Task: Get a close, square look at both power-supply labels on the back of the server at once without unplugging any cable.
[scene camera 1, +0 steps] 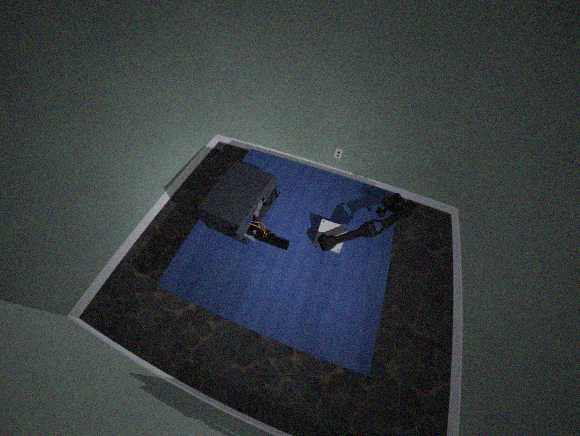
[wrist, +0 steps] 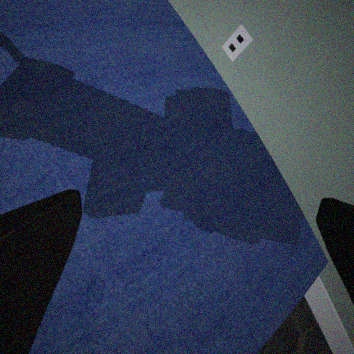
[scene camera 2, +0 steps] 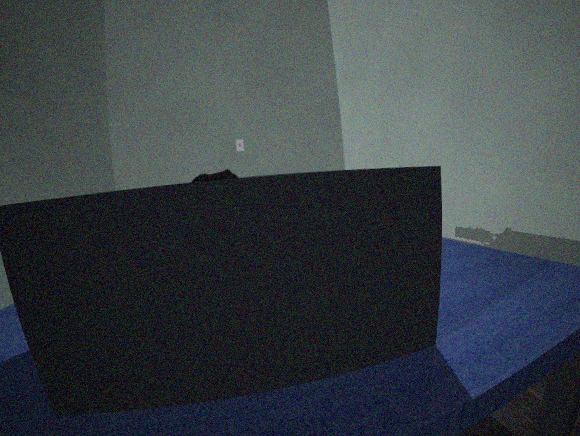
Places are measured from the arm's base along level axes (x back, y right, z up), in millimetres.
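Pixels of known places: gripper, between the fingertips: (wrist: 203,206); arm's base, origin of its link: (scene camera 1: 324,239).
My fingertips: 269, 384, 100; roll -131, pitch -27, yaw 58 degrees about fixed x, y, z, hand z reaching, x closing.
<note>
Ahead of a thing's pixels: the offset from my fingertips to its top centre, as dx, dy, dz. "spot": to the spot under its first point. Level surfaces: height alone.
The server (scene camera 1: 237,195) (scene camera 2: 240,295) is a large dark box at the left in scene camera 1, and its broad dark side fills much of scene camera 2. Orange cables {spot: -625, -547, +34} (scene camera 1: 261,227) show beside its back in scene camera 1. The power-supply labels cannot be made out in any view. My gripper (scene camera 1: 401,204) (wrist: 203,206) is open and empty, at the far end of the arm from the server, near the right corner of the blue surface. In the wrist view its two dark fingers stand wide apart, over the blue surface, the arm's shadow and the wall.
The arm's base stands on a white plate (scene camera 1: 337,248) to the right of the server. A black bar {spot: -513, -568, +2} (scene camera 1: 277,241) lies between them. A wall outlet (scene camera 1: 338,153) (scene camera 2: 240,145) (wrist: 237,43) is beyond the blue surface {dz -152} (scene camera 1: 280,285) (scene camera 2: 505,280) (wrist: 150,300). Walls surround the dark floor.
</note>
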